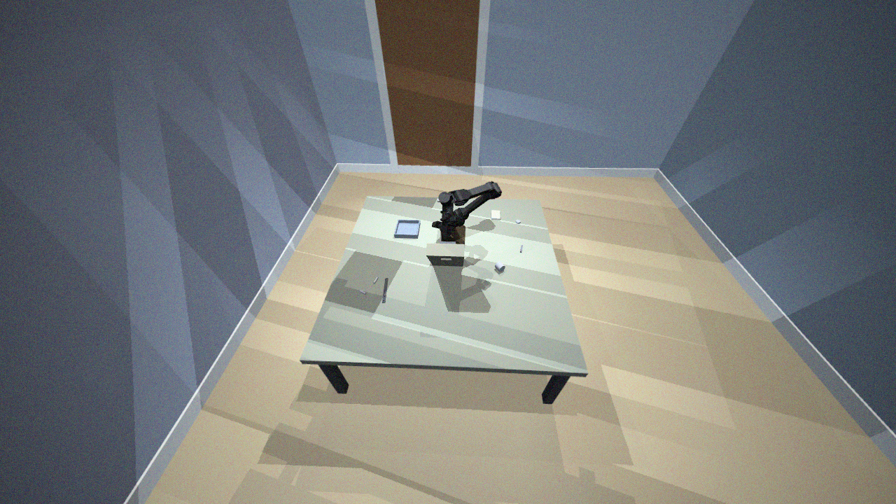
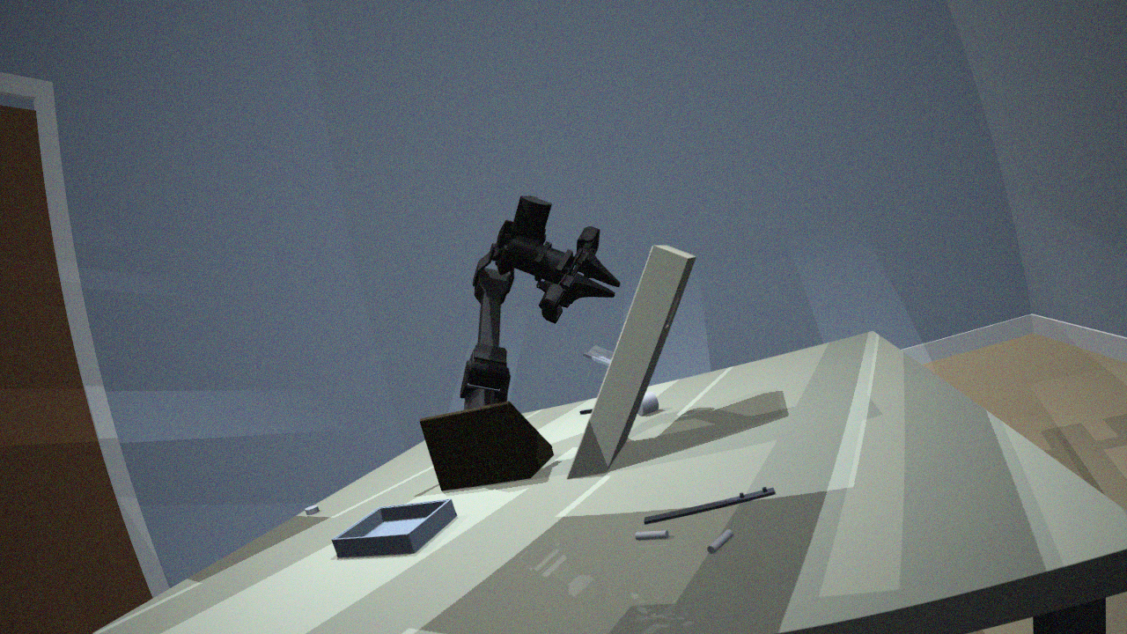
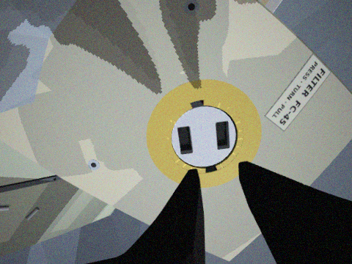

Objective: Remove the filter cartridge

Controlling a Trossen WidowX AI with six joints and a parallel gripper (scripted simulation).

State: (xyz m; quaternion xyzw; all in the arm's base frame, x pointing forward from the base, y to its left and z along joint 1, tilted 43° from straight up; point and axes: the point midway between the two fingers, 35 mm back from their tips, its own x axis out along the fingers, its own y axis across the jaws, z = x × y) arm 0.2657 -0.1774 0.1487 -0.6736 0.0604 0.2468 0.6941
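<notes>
My gripper tip is now 50 mm short of the white round filter cartridge and 40 mm above it. The rest, counted from my gripper tip: shallow grey tray (410 mm behind, 240 mm to the right, 280 mm below); then pale service panel (110 mm below).
</notes>
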